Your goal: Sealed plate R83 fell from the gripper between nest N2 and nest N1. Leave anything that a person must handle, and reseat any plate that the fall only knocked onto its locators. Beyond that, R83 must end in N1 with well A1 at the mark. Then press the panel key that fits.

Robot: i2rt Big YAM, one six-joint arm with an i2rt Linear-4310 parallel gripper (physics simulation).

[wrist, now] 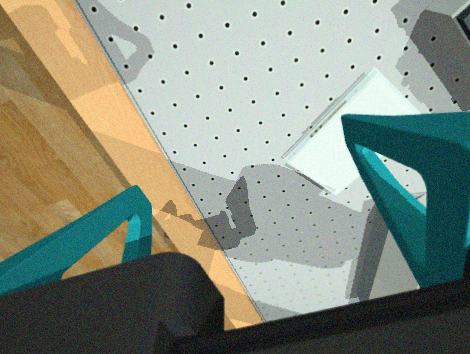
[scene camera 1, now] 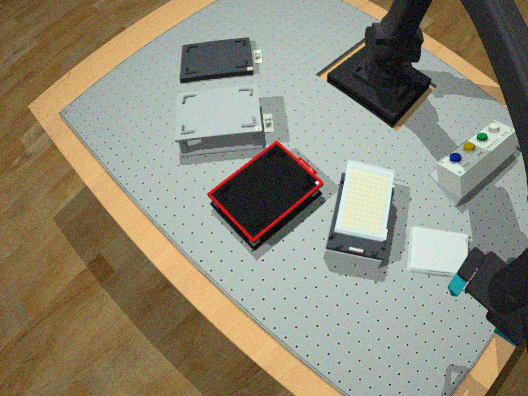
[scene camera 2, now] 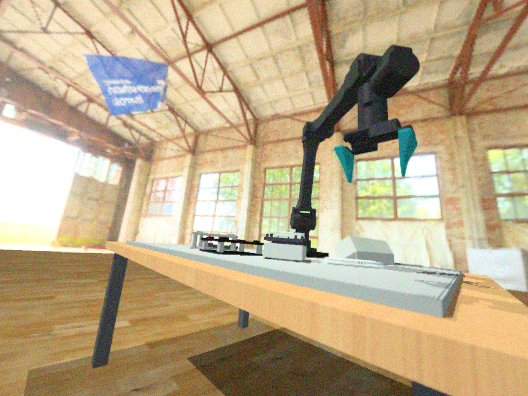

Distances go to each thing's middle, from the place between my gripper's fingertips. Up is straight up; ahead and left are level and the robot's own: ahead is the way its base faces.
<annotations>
I see the black plate with red rim (scene camera 1: pixel 267 189) 41 cm to the right of my hand, 14 cm below it and 2 cm behind it.
</annotations>
